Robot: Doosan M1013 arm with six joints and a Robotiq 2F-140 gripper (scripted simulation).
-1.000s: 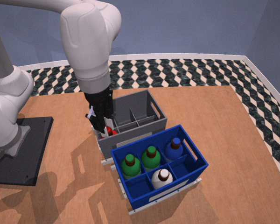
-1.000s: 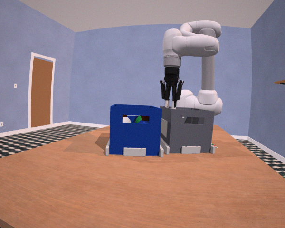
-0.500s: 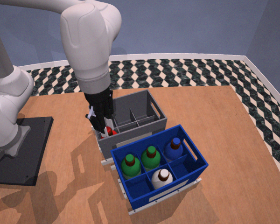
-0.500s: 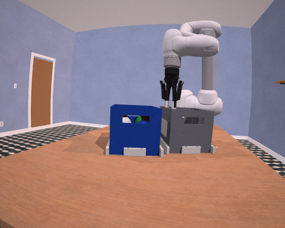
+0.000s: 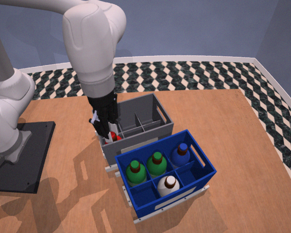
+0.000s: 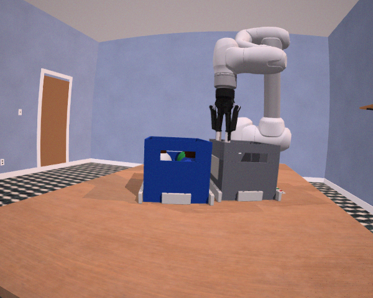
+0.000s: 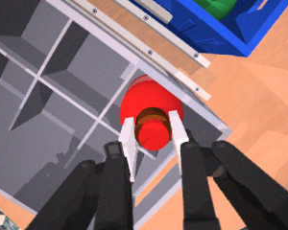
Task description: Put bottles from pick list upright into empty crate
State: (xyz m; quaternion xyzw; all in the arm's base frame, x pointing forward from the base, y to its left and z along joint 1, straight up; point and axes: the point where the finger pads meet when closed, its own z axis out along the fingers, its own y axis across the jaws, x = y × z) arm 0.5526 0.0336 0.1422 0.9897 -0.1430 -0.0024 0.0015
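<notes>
Now: the red bottle 8 cm below my hand. From my hand the other things lie so: blue crate: 20 cm ahead, 11 cm to the right, 9 cm below; then green bottle: 17 cm ahead, 9 cm below, 7 cm to the right; then grey crate: 9 cm below, 8 cm to the left, 6 cm ahead.
</notes>
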